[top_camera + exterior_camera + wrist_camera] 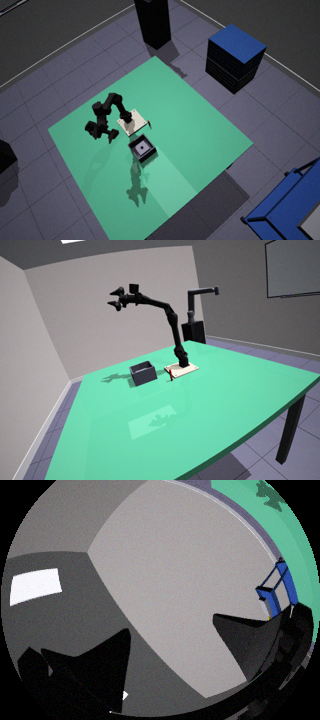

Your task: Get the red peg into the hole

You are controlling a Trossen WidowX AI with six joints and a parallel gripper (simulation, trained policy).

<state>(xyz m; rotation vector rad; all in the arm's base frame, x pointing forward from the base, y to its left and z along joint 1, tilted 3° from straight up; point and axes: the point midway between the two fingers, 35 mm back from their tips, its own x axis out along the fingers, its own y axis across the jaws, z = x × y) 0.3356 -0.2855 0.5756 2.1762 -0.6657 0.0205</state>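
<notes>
The red peg is 58 cm below my gripper tip, 37 cm to the left of it and 18 cm behind it. Round my gripper tip: grey plate: 57 cm below, 18 cm to the left, 5 cm behind; then dark grey box: 59 cm below, 18 cm to the left, 5 cm behind.
</notes>
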